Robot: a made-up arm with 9 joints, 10 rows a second.
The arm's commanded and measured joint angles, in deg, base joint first. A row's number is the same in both.
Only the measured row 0 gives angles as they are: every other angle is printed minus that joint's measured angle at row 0.
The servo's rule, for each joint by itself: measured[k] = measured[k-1] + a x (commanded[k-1-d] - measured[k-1]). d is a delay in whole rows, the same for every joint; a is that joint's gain. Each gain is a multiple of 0.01, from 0.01 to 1. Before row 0 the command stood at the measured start. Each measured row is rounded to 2 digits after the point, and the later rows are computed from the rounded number. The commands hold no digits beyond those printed.
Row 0, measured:
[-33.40 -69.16 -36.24 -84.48 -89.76 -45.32 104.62 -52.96 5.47]
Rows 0 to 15, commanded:
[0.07 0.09 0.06 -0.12 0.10 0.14 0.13 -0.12 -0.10]
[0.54 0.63 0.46 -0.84 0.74 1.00 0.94 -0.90 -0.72]
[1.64 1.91 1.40 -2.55 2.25 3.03 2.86 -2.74 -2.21]
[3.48 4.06 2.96 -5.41 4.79 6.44 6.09 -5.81 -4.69]
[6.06 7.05 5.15 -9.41 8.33 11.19 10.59 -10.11 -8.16]
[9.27 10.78 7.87 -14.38 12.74 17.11 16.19 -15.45 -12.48]
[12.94 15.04 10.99 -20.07 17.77 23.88 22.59 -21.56 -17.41]
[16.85 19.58 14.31 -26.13 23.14 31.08 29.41 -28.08 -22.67]
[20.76 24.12 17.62 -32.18 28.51 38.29 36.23 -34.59 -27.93]
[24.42 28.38 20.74 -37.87 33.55 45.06 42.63 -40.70 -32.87]
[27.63 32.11 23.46 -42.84 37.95 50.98 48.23 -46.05 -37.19]
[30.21 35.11 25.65 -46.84 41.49 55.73 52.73 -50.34 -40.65]
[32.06 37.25 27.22 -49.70 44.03 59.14 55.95 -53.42 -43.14]
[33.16 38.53 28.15 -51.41 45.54 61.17 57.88 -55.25 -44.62]
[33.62 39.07 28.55 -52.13 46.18 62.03 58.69 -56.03 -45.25]
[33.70 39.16 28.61 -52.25 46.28 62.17 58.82 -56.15 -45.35]
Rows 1 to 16, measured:
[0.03 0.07 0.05 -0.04 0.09 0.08 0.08 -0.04 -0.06]
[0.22 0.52 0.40 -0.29 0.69 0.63 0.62 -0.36 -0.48]
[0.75 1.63 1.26 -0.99 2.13 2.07 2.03 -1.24 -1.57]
[1.76 3.57 2.72 -2.36 4.58 4.69 4.59 -2.93 -3.54]
[3.35 6.35 4.81 -4.55 8.03 8.59 8.37 -5.59 -6.45]
[5.54 9.89 7.44 -7.60 12.36 13.70 13.30 -9.24 -10.25]
[8.28 14.01 10.49 -11.47 17.34 19.81 19.15 -13.80 -14.76]
[11.45 18.47 13.78 -16.01 22.68 26.57 25.61 -19.08 -19.74]
[14.89 22.99 17.08 -21.02 28.04 33.60 32.30 -24.82 -24.90]
[18.42 27.30 20.23 -26.24 33.11 40.48 38.81 -30.70 -29.92]
[21.83 31.15 23.01 -31.39 37.56 46.78 44.74 -36.38 -34.50]
[24.93 34.32 25.28 -36.18 41.18 52.15 49.77 -41.55 -38.37]
[27.57 36.66 26.95 -40.37 43.80 56.34 53.66 -45.94 -41.38]
[29.64 38.16 27.98 -43.79 45.40 59.24 56.32 -49.38 -43.42]
[31.11 38.89 28.47 -46.38 46.12 60.91 57.81 -51.84 -44.57]
[32.07 39.11 28.59 -48.20 46.27 61.67 58.45 -53.43 -45.06]
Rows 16 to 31, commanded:
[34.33 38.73 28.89 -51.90 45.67 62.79 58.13 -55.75 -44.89]
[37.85 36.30 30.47 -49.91 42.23 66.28 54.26 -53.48 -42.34]
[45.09 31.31 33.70 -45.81 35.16 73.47 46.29 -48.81 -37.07]
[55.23 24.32 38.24 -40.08 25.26 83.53 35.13 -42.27 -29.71]
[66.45 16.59 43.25 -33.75 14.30 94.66 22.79 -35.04 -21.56]
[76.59 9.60 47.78 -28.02 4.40 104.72 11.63 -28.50 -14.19]
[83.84 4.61 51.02 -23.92 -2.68 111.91 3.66 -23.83 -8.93]
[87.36 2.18 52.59 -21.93 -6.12 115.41 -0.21 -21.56 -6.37]
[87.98 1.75 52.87 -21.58 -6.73 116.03 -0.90 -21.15 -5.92]
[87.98 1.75 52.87 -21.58 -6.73 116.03 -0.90 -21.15 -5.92]
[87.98 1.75 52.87 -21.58 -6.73 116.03 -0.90 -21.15 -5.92]
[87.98 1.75 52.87 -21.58 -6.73 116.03 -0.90 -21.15 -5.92]
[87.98 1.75 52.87 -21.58 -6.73 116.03 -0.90 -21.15 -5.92]
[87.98 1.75 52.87 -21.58 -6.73 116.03 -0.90 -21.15 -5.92]
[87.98 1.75 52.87 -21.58 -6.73 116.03 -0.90 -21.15 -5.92]
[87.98 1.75 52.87 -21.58 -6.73 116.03 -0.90 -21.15 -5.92]
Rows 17 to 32, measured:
[32.91 38.81 28.85 -49.35 45.72 62.34 58.25 -54.29 -44.95]
[34.74 36.80 30.24 -49.52 42.51 64.70 55.74 -53.99 -43.31]
[38.57 32.41 33.22 -48.37 35.75 69.96 49.79 -52.07 -39.38]
[44.73 25.94 37.54 -45.80 26.10 78.10 40.55 -48.44 -33.29]
[52.77 18.46 42.45 -42.06 15.24 88.04 29.36 -43.48 -25.90]
[61.58 11.37 47.03 -37.71 5.27 98.05 18.19 -37.94 -18.52]
[69.82 5.96 50.46 -33.44 -2.04 106.37 9.04 -32.72 -12.48]
[76.31 2.94 52.29 -29.87 -5.79 111.79 3.21 -28.59 -8.63]
[80.63 1.99 52.79 -27.30 -6.65 114.33 0.62 -25.84 -6.92]
[83.35 1.80 52.86 -25.53 -6.72 115.35 -0.34 -24.10 -6.29]
[85.06 1.76 52.87 -24.31 -6.73 115.76 -0.69 -23.01 -6.06]
[86.14 1.75 52.87 -23.46 -6.73 115.92 -0.82 -22.32 -5.97]
[86.82 1.75 52.87 -22.88 -6.73 115.99 -0.87 -21.89 -5.94]
[87.25 1.75 52.87 -22.48 -6.73 116.01 -0.89 -21.62 -5.93]
[87.52 1.75 52.87 -22.20 -6.73 116.02 -0.90 -21.45 -5.92]
[87.69 1.75 52.87 -22.01 -6.73 116.03 -0.90 -21.34 -5.92]

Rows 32 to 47, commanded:
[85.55 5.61 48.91 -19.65 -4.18 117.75 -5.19 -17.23 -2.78]
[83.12 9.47 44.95 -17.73 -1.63 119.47 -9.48 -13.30 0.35]
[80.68 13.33 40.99 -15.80 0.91 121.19 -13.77 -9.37 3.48]
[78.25 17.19 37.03 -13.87 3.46 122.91 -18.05 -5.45 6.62]
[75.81 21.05 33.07 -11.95 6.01 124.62 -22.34 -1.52 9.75]
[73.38 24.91 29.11 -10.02 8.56 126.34 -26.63 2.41 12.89]
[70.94 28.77 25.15 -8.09 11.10 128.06 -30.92 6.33 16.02]
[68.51 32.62 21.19 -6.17 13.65 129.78 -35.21 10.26 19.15]
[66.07 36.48 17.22 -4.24 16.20 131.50 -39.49 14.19 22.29]
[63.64 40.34 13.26 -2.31 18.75 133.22 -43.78 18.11 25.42]
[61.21 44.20 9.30 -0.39 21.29 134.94 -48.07 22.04 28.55]
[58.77 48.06 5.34 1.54 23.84 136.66 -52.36 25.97 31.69]
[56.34 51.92 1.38 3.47 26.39 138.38 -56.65 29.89 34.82]
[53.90 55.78 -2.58 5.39 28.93 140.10 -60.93 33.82 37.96]
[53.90 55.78 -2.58 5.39 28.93 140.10 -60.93 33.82 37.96]
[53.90 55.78 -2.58 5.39 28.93 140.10 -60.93 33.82 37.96]
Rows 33 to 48, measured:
[86.90 4.84 49.46 -21.28 -4.38 117.06 -3.60 -19.82 -3.94]
[85.50 8.54 45.58 -20.18 -1.85 118.51 -7.30 -17.41 -1.24]
[83.72 12.37 41.63 -18.82 0.69 120.12 -11.38 -14.44 1.73]
[81.70 16.23 37.67 -17.29 3.24 121.79 -15.58 -11.11 4.81]
[79.52 20.09 33.71 -15.63 5.79 123.49 -19.84 -7.56 7.92]
[77.25 23.95 29.75 -13.89 8.34 125.20 -24.12 -3.87 11.05]
[74.92 27.81 25.79 -12.09 10.88 126.92 -28.40 -0.10 14.18]
[72.55 31.66 21.83 -10.25 13.43 128.64 -32.69 3.73 17.31]
[70.15 35.52 17.87 -8.39 15.98 130.36 -36.97 7.60 20.45]
[67.74 39.38 13.91 -6.51 18.53 132.08 -41.26 11.49 23.58]
[65.32 43.24 9.95 -4.61 21.07 133.80 -45.55 15.39 26.71]
[62.90 47.10 5.99 -2.70 23.62 135.52 -49.84 19.30 29.85]
[60.47 50.96 2.03 -0.79 26.17 137.24 -54.13 23.22 32.98]
[58.04 54.82 -1.93 1.13 28.71 138.96 -58.41 27.14 36.12]
[56.51 55.59 -2.49 2.45 28.91 139.64 -60.00 29.61 37.28]
[55.54 55.74 -2.57 3.36 28.93 139.92 -60.59 31.17 37.71]

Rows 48 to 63, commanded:
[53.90 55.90 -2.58 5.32 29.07 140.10 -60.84 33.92 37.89]
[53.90 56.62 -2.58 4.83 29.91 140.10 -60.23 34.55 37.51]
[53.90 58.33 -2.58 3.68 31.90 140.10 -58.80 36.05 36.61]
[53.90 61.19 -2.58 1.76 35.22 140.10 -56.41 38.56 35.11]
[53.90 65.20 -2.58 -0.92 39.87 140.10 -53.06 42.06 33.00]
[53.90 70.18 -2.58 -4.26 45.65 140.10 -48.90 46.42 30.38]
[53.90 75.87 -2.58 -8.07 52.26 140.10 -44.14 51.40 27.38]
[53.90 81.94 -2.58 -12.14 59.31 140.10 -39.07 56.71 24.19]
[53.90 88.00 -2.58 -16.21 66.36 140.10 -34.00 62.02 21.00]
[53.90 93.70 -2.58 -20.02 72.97 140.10 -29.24 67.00 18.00]
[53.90 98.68 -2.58 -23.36 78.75 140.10 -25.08 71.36 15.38]
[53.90 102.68 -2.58 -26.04 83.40 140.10 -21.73 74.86 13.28]
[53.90 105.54 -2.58 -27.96 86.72 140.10 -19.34 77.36 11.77]
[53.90 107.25 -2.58 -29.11 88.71 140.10 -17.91 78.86 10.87]
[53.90 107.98 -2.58 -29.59 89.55 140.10 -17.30 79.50 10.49]
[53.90 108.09 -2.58 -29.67 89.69 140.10 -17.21 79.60 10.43]
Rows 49 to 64, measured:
[54.93 55.87 -2.58 3.97 29.06 140.03 -60.75 32.19 37.82]
[54.55 56.47 -2.58 4.24 29.84 140.07 -60.42 33.06 37.62]
[54.31 57.96 -2.58 4.07 31.74 140.09 -59.40 34.17 36.98]
[54.16 60.54 -2.58 3.35 34.94 140.10 -57.52 35.79 35.80]
[54.06 64.27 -2.58 2.03 39.48 140.10 -54.71 38.11 34.04]
[54.00 69.00 -2.58 0.08 45.16 140.10 -51.05 41.18 31.73]
[53.96 74.50 -2.58 -2.45 51.69 140.10 -46.70 44.96 28.99]
[53.94 80.45 -2.58 -5.45 58.70 140.10 -41.89 49.31 25.97]
[53.93 86.49 -2.58 -8.79 65.75 140.10 -36.92 54.01 22.84]
[53.92 92.26 -2.58 -12.27 72.39 140.10 -32.08 58.82 19.79]
[53.91 97.40 -2.58 -15.71 78.24 140.10 -27.67 63.46 17.01]
[53.91 101.62 -2.58 -18.91 82.99 140.10 -23.93 67.68 14.66]
[53.91 104.76 -2.58 -21.72 86.42 140.10 -21.04 71.26 12.84]
[53.91 106.75 -2.58 -24.01 88.53 140.10 -19.07 74.07 11.60]
[53.91 107.73 -2.58 -25.74 89.47 140.10 -17.95 76.08 10.90]
[53.91 108.02 -2.58 -26.96 89.67 140.10 -17.48 77.38 10.60]

